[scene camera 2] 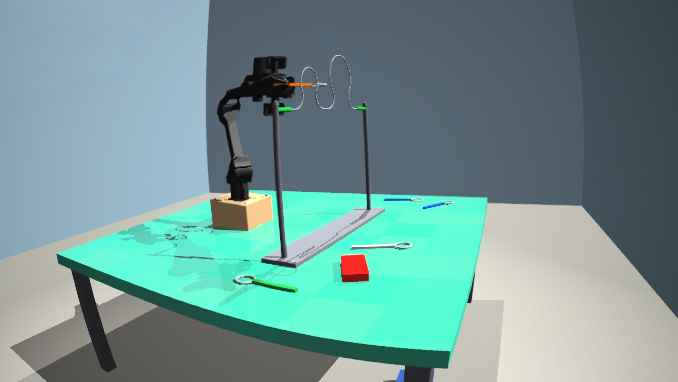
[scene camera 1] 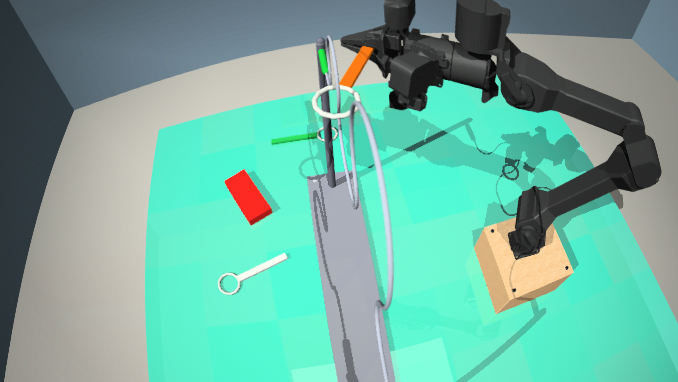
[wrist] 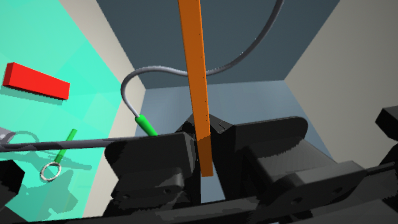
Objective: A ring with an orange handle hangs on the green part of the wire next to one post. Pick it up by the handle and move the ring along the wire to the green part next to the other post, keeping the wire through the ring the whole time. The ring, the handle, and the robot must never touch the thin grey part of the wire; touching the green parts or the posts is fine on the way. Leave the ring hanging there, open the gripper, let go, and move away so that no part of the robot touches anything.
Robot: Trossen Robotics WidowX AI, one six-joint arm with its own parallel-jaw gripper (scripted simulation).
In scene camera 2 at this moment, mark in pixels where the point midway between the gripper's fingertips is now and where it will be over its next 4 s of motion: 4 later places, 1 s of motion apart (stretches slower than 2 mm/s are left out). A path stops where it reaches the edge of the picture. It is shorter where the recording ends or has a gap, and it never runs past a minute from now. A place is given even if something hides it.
My gripper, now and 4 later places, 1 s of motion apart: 288, 83; 285, 90; 292, 127; 310, 150; 320, 150
